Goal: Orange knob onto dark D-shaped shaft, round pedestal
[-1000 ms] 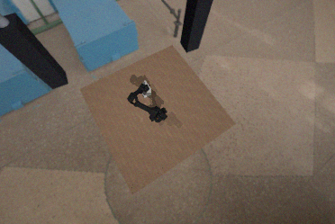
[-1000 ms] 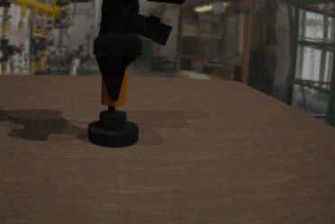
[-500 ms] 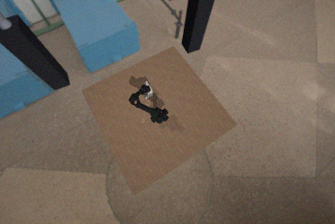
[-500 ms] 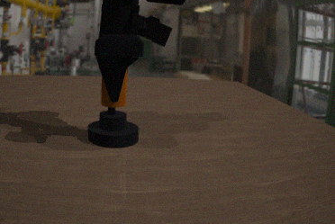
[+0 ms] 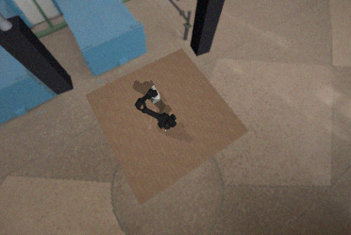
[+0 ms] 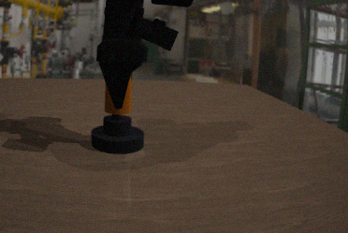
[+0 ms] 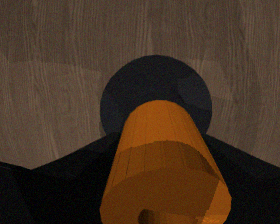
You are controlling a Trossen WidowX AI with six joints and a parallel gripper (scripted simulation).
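Now: the pedestal 30 mm below my gripper tip. Round my gripper tip: orange knob: 20 mm above.
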